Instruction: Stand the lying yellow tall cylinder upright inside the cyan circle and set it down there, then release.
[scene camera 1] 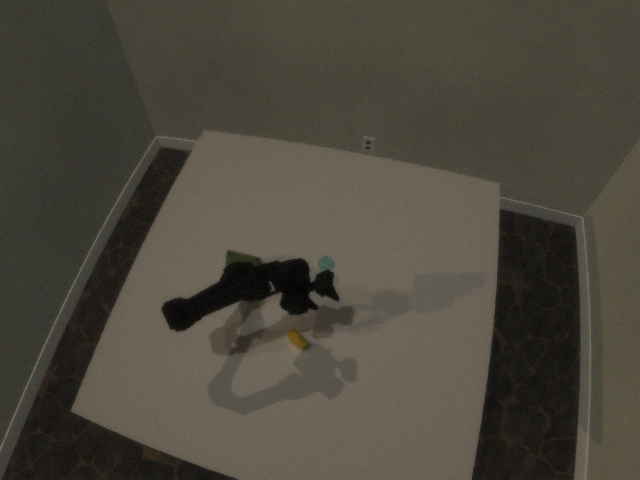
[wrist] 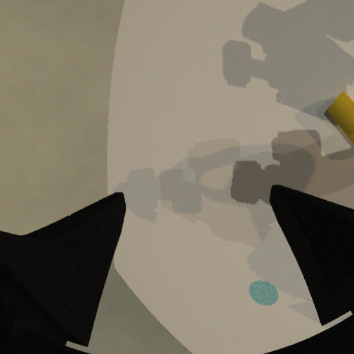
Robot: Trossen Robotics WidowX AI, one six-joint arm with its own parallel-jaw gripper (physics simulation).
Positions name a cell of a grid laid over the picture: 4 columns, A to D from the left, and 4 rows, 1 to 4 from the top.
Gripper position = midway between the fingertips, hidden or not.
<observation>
The gripper shows in scene camera 1 (C3) and in the wrist view (C3).
</observation>
